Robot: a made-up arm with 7 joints. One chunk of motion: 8 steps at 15 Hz.
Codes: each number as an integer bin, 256 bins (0 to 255) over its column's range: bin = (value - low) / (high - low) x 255, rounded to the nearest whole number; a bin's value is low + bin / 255 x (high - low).
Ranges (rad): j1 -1.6..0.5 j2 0..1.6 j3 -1.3..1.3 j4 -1.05..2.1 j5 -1.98..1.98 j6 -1.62..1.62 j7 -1.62..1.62
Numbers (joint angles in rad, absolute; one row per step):
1: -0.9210 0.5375 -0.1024 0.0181 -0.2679 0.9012 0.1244
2: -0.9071 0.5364 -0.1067 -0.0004 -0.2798 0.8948 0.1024
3: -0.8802 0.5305 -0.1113 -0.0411 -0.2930 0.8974 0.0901
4: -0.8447 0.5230 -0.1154 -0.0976 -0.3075 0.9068 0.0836
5: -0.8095 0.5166 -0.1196 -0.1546 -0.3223 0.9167 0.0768
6: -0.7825 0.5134 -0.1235 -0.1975 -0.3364 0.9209 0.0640
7: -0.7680 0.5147 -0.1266 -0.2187 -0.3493 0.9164 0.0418
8: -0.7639 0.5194 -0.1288 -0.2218 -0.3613 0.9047 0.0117
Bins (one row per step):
1: 82 86 117 86 110 198 137
2: 84 85 117 85 109 198 136
3: 87 85 117 82 109 198 135
4: 92 83 116 77 108 199 134
5: 96 82 116 72 107 200 134
6: 99 82 115 69 106 200 133
7: 101 82 115 67 105 200 131
8: 102 83 115 67 104 199 128

